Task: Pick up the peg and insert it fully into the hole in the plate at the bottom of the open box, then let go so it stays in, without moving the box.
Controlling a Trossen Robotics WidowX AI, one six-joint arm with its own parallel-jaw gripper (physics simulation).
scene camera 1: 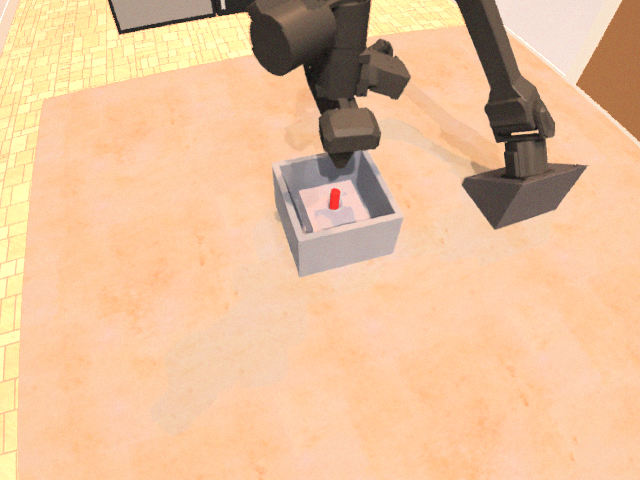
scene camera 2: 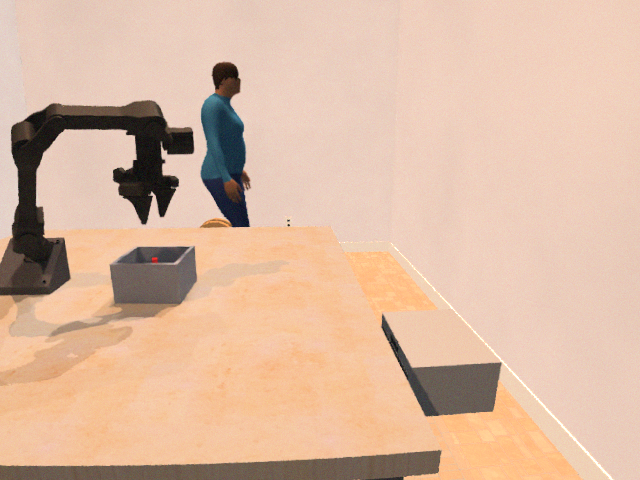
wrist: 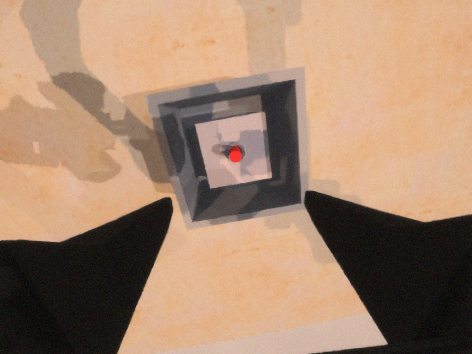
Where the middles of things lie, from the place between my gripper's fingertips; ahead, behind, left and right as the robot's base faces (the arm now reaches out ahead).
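There's a grey box (scene camera 1: 320, 251), and my gripper is 140 mm above it and 10 mm past it. The pale plate (scene camera 1: 314, 204) is 150 mm below my gripper and 10 mm behind it.
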